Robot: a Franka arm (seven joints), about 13 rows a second.
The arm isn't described. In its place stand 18 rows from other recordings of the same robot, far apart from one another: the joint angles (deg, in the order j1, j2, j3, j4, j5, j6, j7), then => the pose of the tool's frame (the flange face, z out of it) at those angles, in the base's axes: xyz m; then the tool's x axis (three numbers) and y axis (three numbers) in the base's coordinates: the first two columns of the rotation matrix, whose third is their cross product.
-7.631 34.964 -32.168 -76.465 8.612 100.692 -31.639 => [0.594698 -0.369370 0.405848 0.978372 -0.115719 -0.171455 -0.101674 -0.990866 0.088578]
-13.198 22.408 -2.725 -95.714 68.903 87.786 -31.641 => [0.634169 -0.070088 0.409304 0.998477 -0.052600 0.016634 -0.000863 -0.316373 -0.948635]
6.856 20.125 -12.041 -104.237 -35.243 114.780 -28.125 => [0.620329 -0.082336 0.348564 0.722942 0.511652 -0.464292 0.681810 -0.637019 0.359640]
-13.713 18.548 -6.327 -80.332 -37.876 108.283 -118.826 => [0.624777 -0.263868 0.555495 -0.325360 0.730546 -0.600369 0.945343 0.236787 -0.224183]
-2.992 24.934 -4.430 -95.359 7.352 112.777 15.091 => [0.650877 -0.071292 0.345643 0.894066 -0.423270 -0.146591 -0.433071 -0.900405 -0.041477]
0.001 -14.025 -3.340 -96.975 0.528 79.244 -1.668 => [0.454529 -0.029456 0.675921 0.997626 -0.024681 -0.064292 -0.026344 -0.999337 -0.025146]
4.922 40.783 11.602 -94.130 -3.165 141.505 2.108 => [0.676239 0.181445 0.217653 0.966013 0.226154 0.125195 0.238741 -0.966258 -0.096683]
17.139 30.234 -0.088 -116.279 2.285 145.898 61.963 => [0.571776 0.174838 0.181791 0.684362 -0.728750 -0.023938 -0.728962 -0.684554 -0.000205]
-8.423 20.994 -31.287 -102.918 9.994 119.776 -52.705 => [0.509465 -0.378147 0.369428 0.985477 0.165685 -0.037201 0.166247 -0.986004 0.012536]
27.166 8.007 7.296 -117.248 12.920 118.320 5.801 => [0.457517 0.326692 0.365217 0.912407 0.380473 -0.150842 0.351885 -0.917450 -0.185644]
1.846 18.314 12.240 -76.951 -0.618 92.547 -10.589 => [0.634654 0.136348 0.546804 0.911415 0.410427 -0.029550 0.408124 -0.910793 -0.062384]
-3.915 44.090 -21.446 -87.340 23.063 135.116 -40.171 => [0.672232 -0.261298 0.237614 0.985618 0.103760 0.133385 0.099851 -0.994362 0.035685]
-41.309 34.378 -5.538 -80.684 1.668 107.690 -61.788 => [0.491238 -0.502681 0.343310 0.960974 0.263529 -0.084148 0.255270 -0.961953 -0.097387]
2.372 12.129 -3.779 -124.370 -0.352 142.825 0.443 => [0.570336 -0.013505 0.306467 0.993561 -0.024248 0.110677 -0.026312 -0.999505 0.017223]
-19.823 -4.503 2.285 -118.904 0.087 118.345 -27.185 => [0.511579 -0.161208 0.470266 0.984012 0.167574 0.060331 0.165825 -0.985605 0.032951]
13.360 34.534 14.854 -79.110 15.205 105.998 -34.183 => [0.629028 0.320154 0.366683 0.584036 0.805396 0.101188 0.768013 -0.507917 -0.390097]
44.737 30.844 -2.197 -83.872 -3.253 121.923 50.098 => [0.526645 0.486416 0.381615 0.985814 -0.100557 0.134387 -0.094635 -0.994267 -0.049771]
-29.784 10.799 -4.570 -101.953 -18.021 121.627 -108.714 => [0.514306 -0.364918 0.465971 0.122402 0.937766 -0.324982 0.992367 -0.120592 0.025787]
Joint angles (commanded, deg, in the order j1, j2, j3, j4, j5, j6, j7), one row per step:
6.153 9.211 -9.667 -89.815 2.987 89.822 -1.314
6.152 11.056 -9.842 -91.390 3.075 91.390 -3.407
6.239 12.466 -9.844 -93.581 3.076 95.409 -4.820
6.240 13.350 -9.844 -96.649 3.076 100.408 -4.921
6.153 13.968 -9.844 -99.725 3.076 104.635 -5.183
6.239 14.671 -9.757 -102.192 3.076 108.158 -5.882
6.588 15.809 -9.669 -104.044 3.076 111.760 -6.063
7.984 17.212 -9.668 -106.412 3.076 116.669 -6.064
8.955 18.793 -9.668 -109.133 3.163 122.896 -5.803
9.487 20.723 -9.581 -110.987 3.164 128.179 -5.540
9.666 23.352 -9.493 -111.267 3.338 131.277 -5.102
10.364 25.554 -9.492 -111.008 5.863 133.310 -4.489
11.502 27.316 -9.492 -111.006 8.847 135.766 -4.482
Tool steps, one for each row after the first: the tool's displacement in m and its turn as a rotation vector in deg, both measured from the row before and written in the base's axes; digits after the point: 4 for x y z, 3 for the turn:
0.0062 -0.0014 -0.0298 0.202 1.762 1.790
0.0072 0.0003 -0.0276 -0.055 -0.463 1.328
0.0039 -0.0011 -0.0279 -0.274 -1.048 -0.081
-0.0001 -0.0020 -0.0259 -0.177 -0.537 0.007
-0.0006 0.0010 -0.0226 -0.091 -0.363 0.735
0.0014 0.0039 -0.0220 -0.260 -0.613 0.520
0.0010 0.0139 -0.0268 -0.403 -1.144 1.295
-0.0002 0.0091 -0.0291 -0.430 -1.944 0.567
0.0001 0.0054 -0.0269 -0.474 -1.522 0.320
0.0022 0.0023 -0.0255 -0.385 -0.233 -0.248
0.0026 0.0080 -0.0186 1.303 -0.209 -1.662
0.0017 0.0122 -0.0152 1.573 -0.800 -1.084

